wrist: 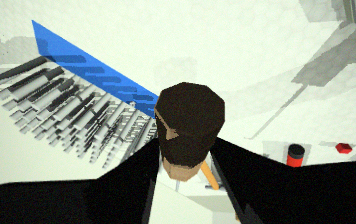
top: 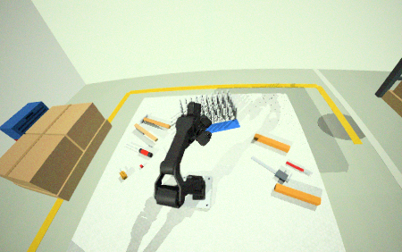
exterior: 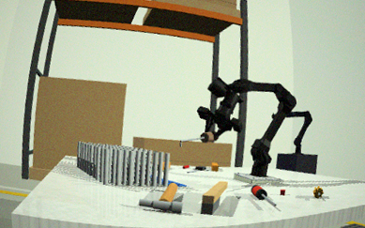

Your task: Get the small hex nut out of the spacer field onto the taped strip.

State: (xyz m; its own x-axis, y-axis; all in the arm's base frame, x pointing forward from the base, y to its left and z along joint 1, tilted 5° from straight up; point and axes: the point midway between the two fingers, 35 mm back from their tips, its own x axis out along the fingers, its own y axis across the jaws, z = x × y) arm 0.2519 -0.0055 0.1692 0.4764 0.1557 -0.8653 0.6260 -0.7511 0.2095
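My gripper tip is now 80 mm short of the tool with thin metal rod, 60 mm to the right of it and 20 mm above it. From my gripper tip the other things lie so: tiny red piece 360 mm to the left, 160 mm below, 90 mm behind; then red screwdriver 570 mm to the right, 170 mm below, 170 mm behind; then blue taped strip 190 mm ahead, 170 mm below, 80 mm to the right.
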